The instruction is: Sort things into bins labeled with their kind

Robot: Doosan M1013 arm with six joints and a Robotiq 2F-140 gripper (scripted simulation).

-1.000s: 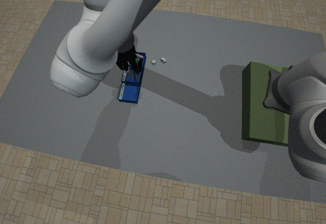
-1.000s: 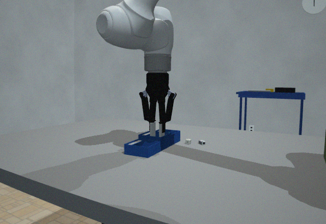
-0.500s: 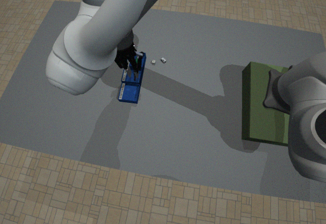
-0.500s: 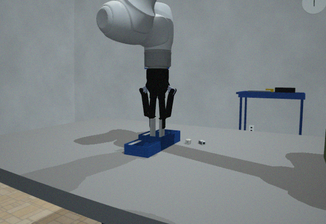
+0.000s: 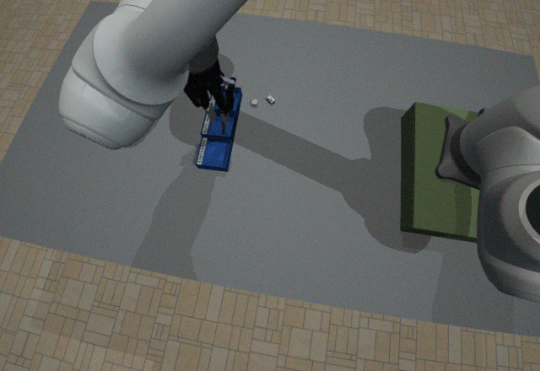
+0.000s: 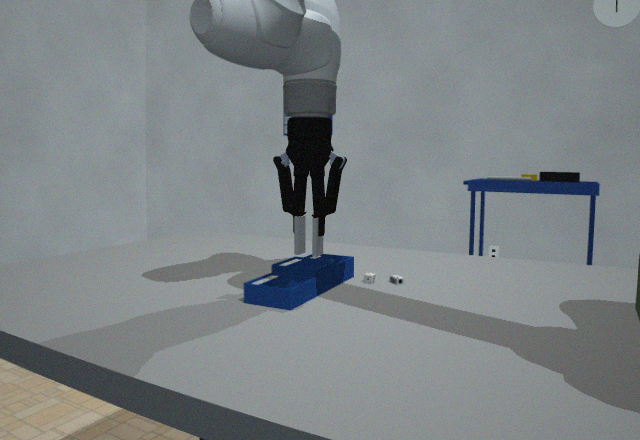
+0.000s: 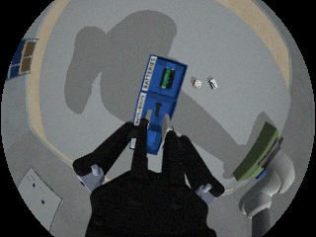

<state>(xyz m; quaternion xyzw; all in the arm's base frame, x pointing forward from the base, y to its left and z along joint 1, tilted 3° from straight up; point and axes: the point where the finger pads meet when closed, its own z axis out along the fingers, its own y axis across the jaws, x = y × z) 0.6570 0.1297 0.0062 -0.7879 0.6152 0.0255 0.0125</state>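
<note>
The white piece lies 50 mm behind my hand, 110 mm to the right of it and 90 mm below it. From my hand the other things lie so: black thing (10 mm to the right, 80 mm below); green thing (20 mm ahead, 80 mm to the right, 60 mm below).
</note>
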